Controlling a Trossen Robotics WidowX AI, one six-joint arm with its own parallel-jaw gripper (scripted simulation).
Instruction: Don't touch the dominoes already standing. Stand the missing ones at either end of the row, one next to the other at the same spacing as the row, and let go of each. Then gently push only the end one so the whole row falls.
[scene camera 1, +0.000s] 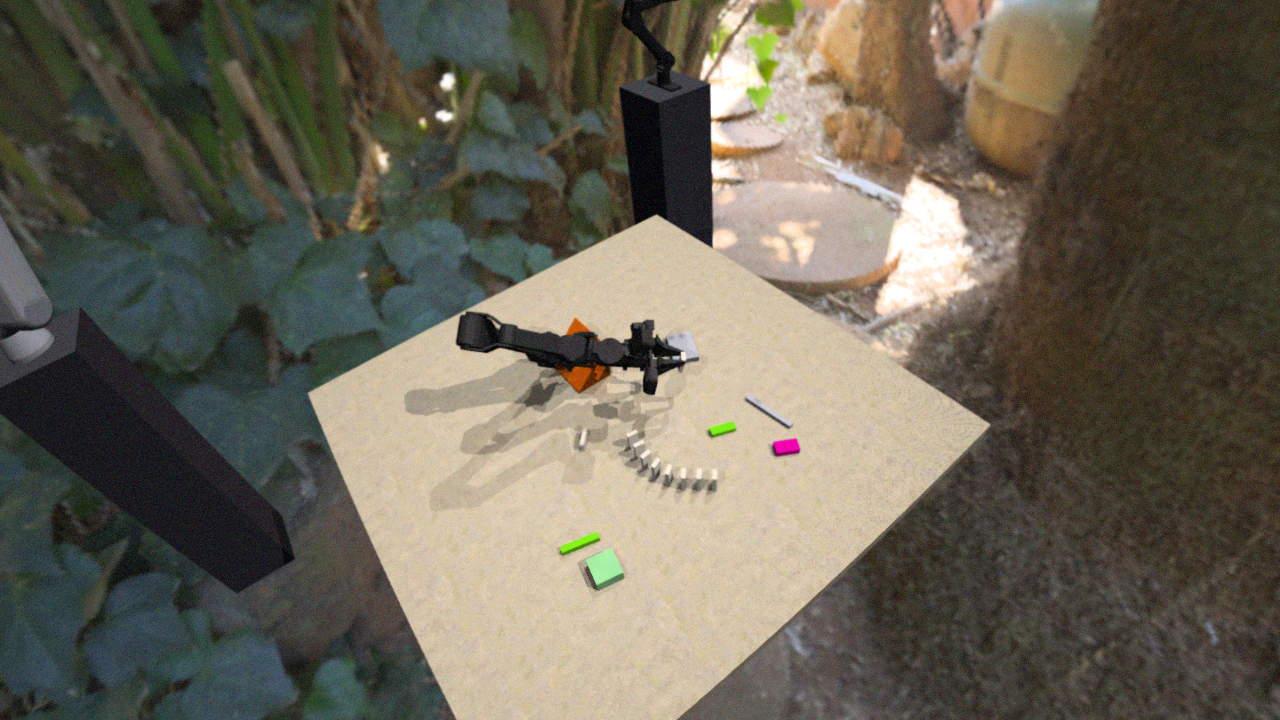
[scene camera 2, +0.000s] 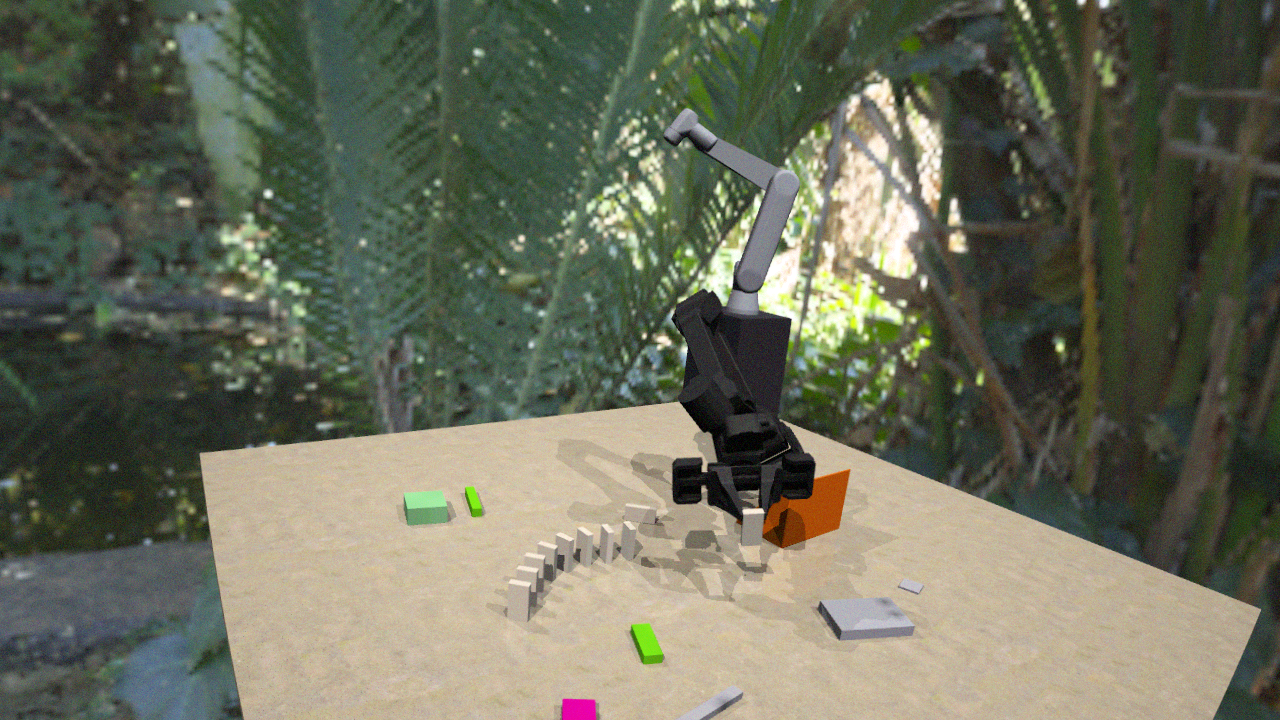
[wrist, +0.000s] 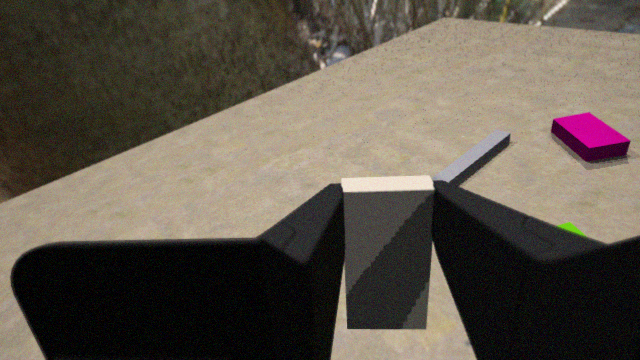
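Note:
My gripper (scene camera 2: 753, 517) is holding a pale domino (scene camera 2: 752, 525). A grey plate (scene camera 2: 863, 618) is in this view too, with a green bar (scene camera 2: 643, 636), a light green block (scene camera 2: 429, 507) and another pale domino (scene camera 2: 519, 602). Scene camera 1 gives me the light green block again (scene camera 1: 605, 570), and my gripper (scene camera 1: 684, 357) as well. Through the wrist I see my gripper (wrist: 384, 196), a grey bar (wrist: 460, 168) and a magenta block (wrist: 591, 139). The grey plate is out of frame in the wrist view, and the light green block is out of frame in the wrist view too.

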